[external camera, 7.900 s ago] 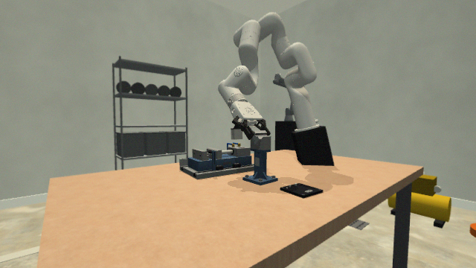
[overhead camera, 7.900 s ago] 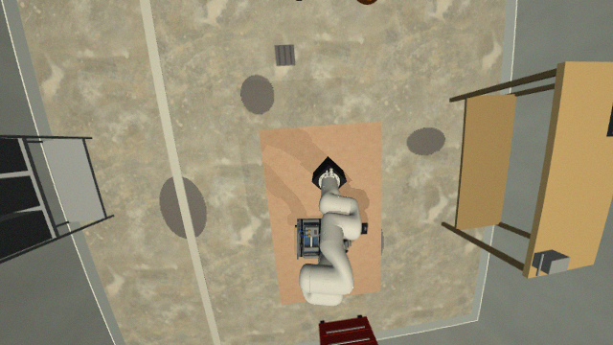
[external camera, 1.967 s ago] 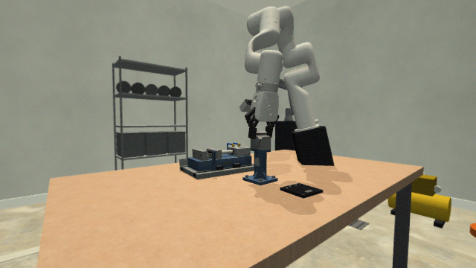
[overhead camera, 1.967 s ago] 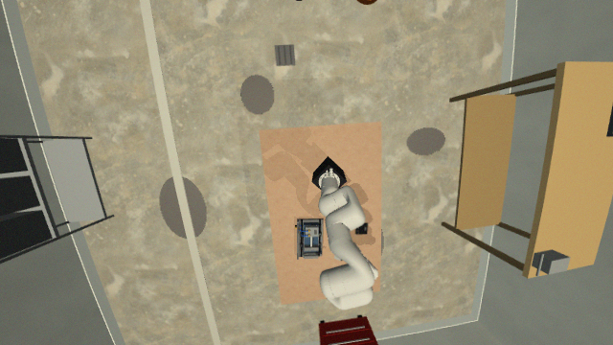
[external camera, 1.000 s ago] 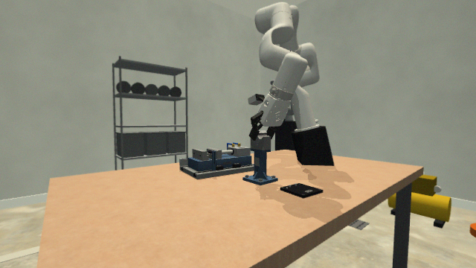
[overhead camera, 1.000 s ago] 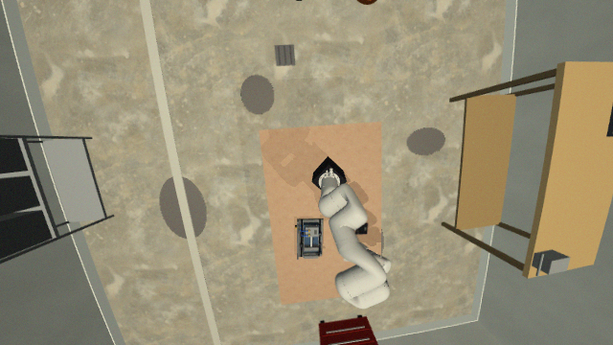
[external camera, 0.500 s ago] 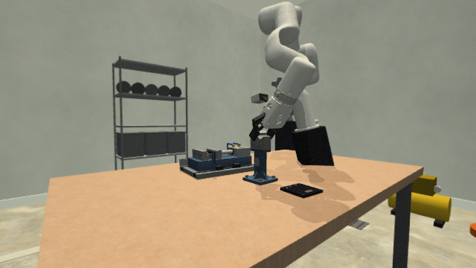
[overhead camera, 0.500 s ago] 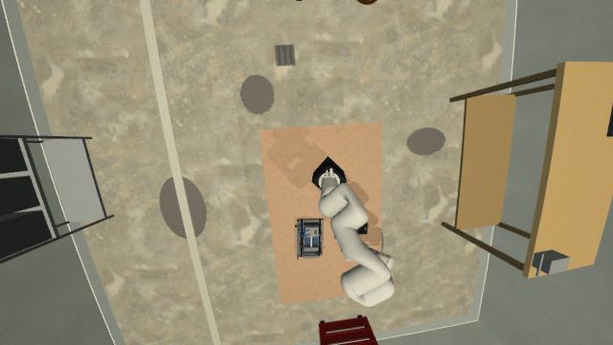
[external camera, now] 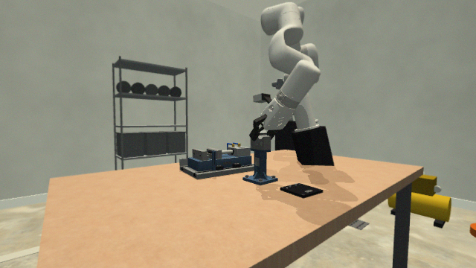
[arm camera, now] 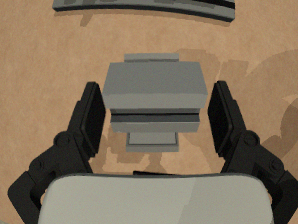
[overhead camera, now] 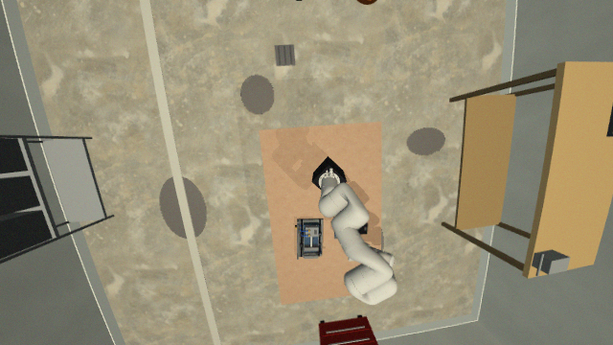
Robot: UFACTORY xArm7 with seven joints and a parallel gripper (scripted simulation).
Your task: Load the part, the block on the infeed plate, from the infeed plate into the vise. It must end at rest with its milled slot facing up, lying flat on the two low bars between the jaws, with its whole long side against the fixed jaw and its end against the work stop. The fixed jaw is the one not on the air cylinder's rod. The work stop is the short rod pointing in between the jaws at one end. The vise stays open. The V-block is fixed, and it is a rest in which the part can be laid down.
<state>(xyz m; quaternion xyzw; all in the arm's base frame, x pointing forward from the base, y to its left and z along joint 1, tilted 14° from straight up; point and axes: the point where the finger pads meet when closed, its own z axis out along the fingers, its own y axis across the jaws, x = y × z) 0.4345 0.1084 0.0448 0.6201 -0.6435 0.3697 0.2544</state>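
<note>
The grey block lies right at my hand. From my hand the other things lie so: black infeed plate (160 mm to the left, 160 mm below, 10 mm behind); work stop (190 mm to the right, 90 mm ahead, 70 mm below); grey V-block (30 mm below, 20 mm to the left).
</note>
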